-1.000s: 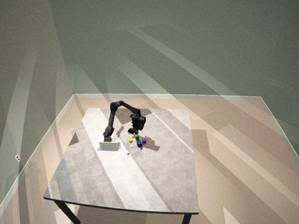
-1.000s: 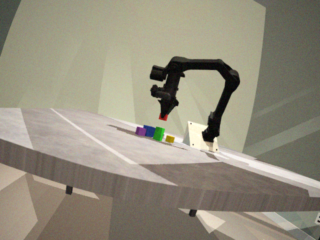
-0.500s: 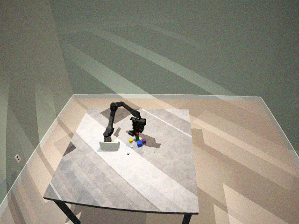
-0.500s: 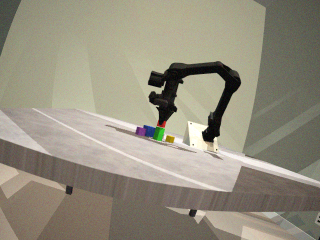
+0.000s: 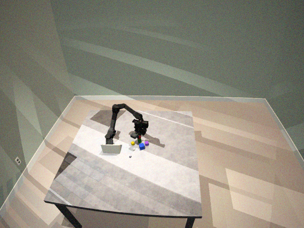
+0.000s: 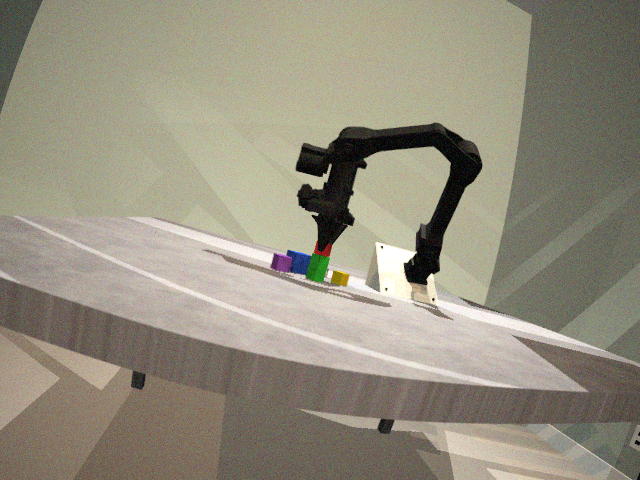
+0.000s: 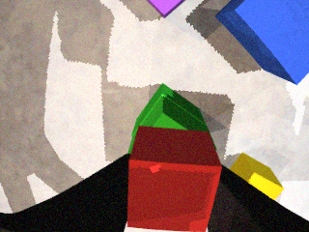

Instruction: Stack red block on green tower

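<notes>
My gripper tip is now 1 cm below the red block. The rest, counted from my gripper tip: purple block: 7 cm ahead, 4 cm to the right, 5 cm below; then blue block: 3 cm ahead, 8 cm to the right, 4 cm below; then yellow block: 7 cm behind, 3 cm to the right, 5 cm below.
</notes>
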